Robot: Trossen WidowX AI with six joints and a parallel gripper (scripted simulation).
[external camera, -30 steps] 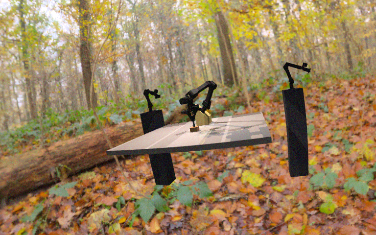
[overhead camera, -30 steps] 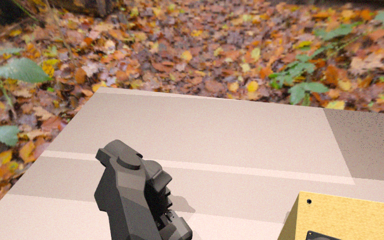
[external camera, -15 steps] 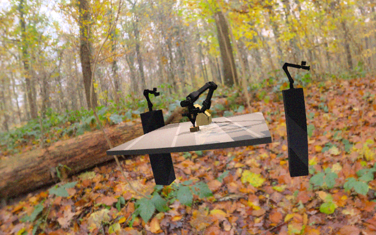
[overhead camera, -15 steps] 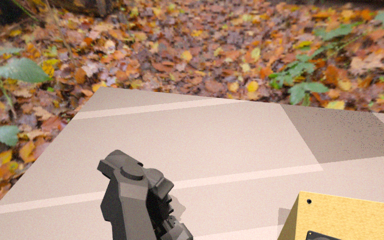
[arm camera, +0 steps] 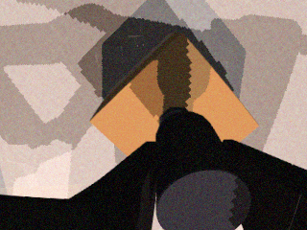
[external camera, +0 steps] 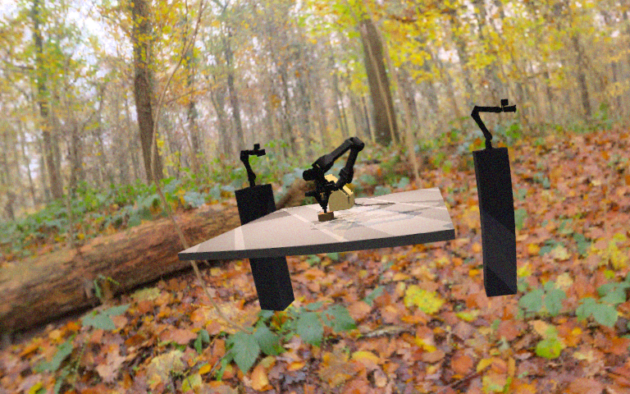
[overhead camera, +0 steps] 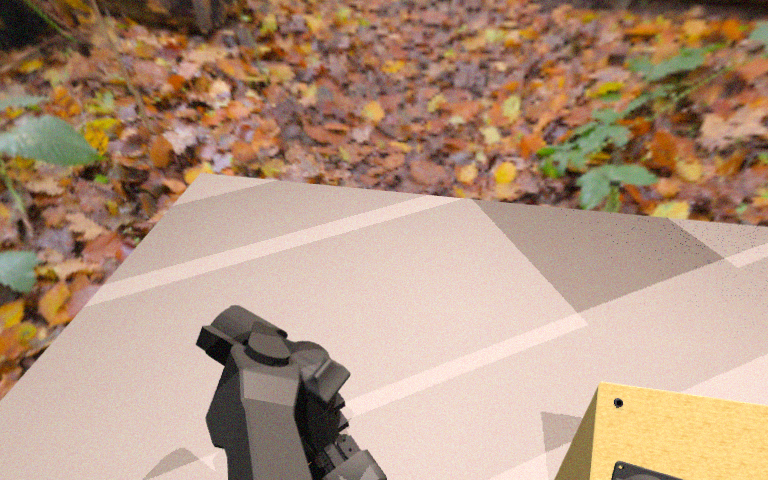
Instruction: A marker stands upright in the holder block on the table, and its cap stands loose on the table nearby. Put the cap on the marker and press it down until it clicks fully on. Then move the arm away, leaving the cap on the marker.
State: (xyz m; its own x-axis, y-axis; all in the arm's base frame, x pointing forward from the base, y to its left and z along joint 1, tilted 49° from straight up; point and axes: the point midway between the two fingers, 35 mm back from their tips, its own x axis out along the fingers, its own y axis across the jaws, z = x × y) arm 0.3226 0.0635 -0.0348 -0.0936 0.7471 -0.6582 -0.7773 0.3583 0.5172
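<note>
The dark cap is 10 mm above my gripper tip. Round my gripper tip: holder block 60 mm below.
</note>
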